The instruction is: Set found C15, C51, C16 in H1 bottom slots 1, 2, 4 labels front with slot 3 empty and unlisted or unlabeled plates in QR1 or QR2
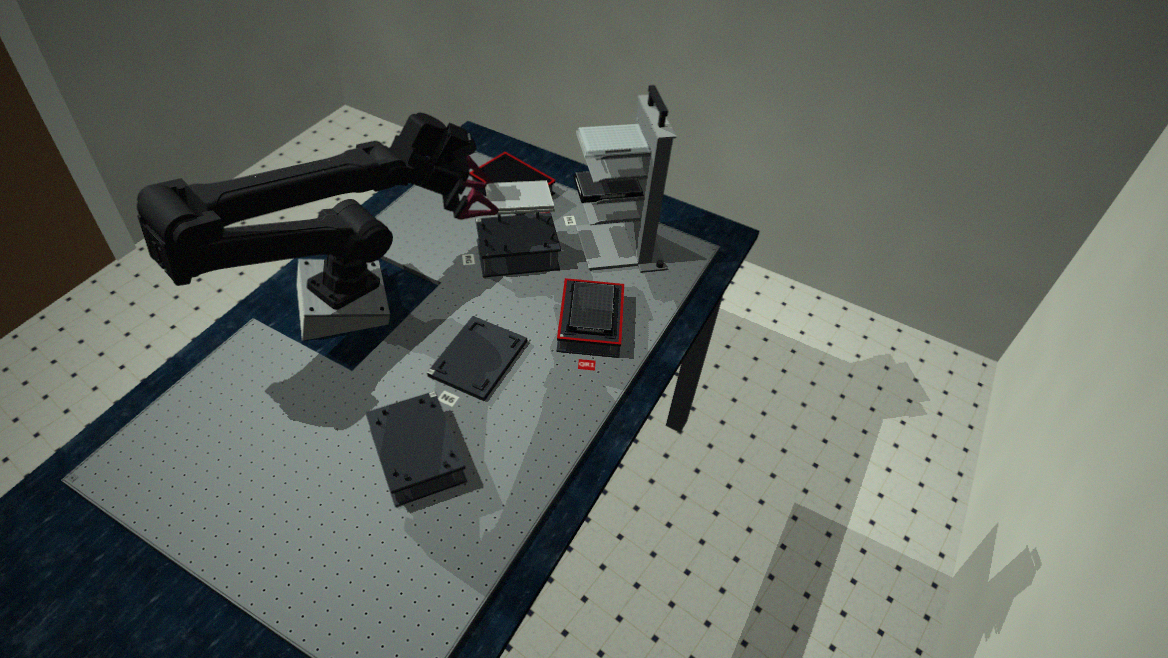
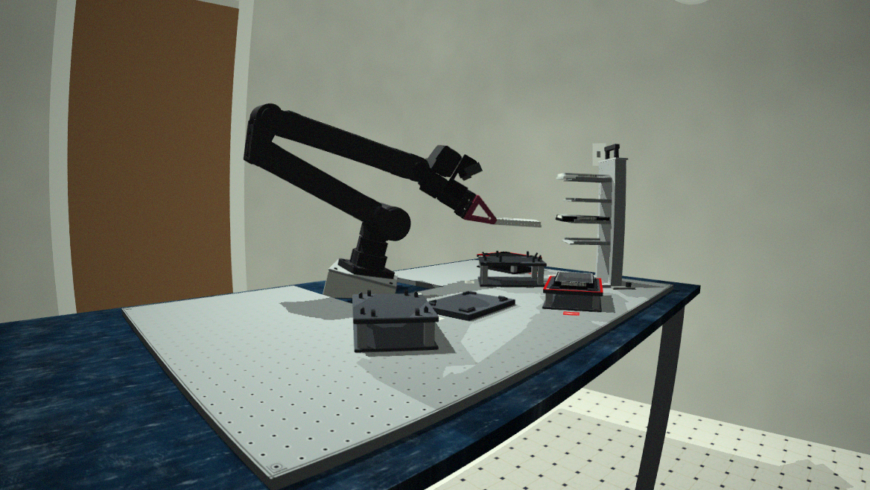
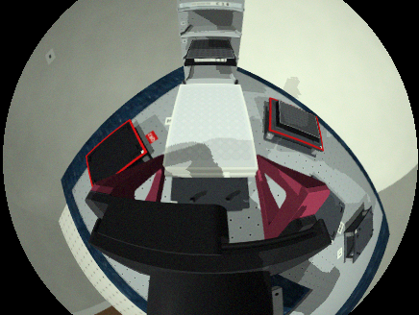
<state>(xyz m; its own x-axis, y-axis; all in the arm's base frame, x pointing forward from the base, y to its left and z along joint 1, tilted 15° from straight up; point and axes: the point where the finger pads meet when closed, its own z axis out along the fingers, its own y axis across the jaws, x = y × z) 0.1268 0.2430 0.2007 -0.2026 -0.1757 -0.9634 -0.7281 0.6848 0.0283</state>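
Right now the raised regrip nest RG is 4 cm ahead of my hand, 4 cm to the left of it and 10 cm below it. From my hand the other things lie so: quarantine nest QR1 (27 cm ahead, 3 cm to the right, 12 cm below); plate hotel H1 (21 cm ahead, 23 cm to the left); quarantine nest QR2 (12 cm behind, 21 cm to the left, 12 cm below).
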